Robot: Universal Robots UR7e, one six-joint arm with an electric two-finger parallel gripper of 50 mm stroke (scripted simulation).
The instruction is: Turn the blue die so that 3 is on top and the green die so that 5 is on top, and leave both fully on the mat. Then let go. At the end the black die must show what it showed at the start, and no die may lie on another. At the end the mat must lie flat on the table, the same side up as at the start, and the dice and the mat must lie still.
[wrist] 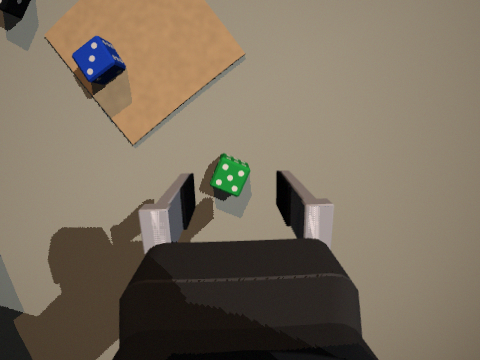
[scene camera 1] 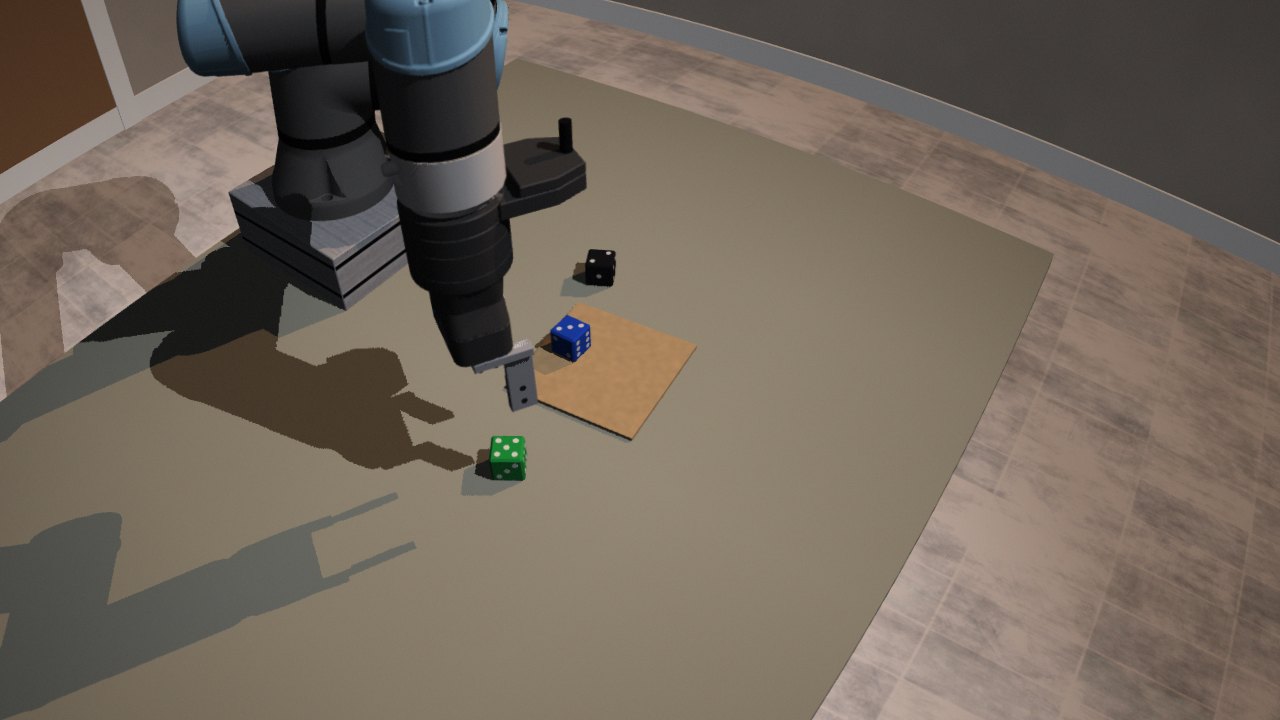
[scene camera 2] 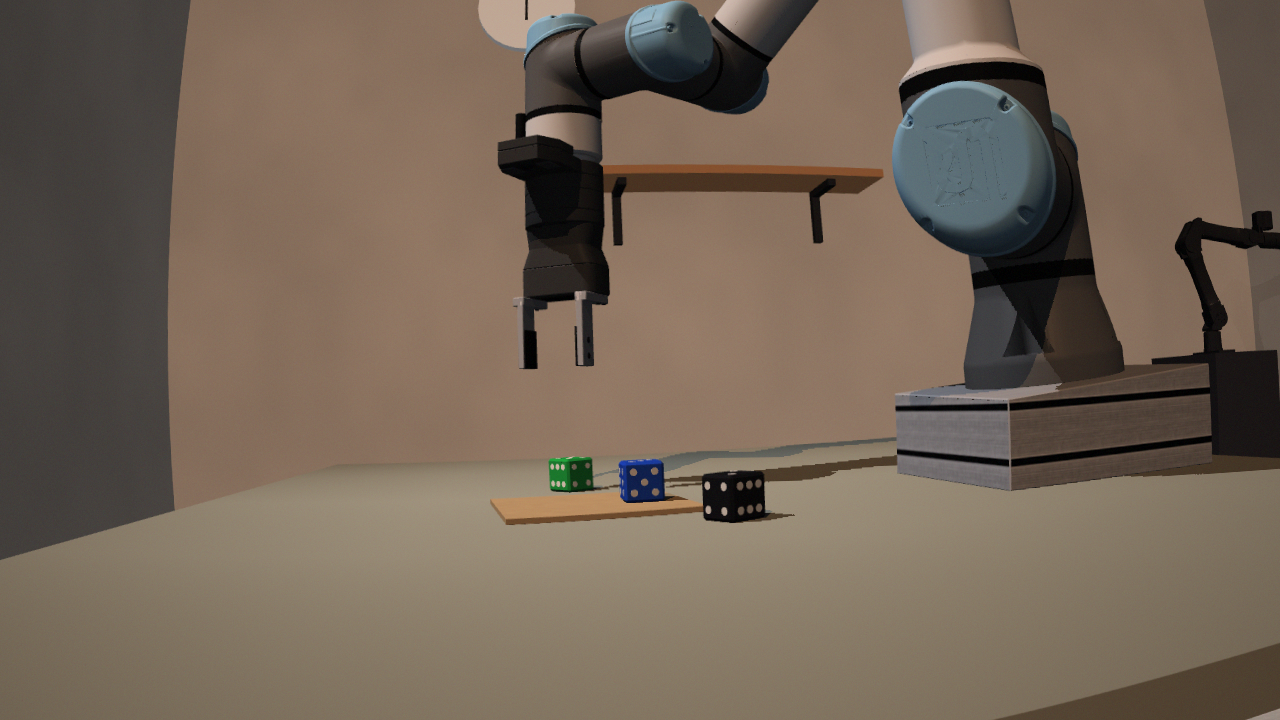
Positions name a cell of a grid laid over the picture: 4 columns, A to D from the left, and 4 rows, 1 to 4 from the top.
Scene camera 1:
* my gripper: B3
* blue die: B2
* mat: B3
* green die: B3
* black die: B2
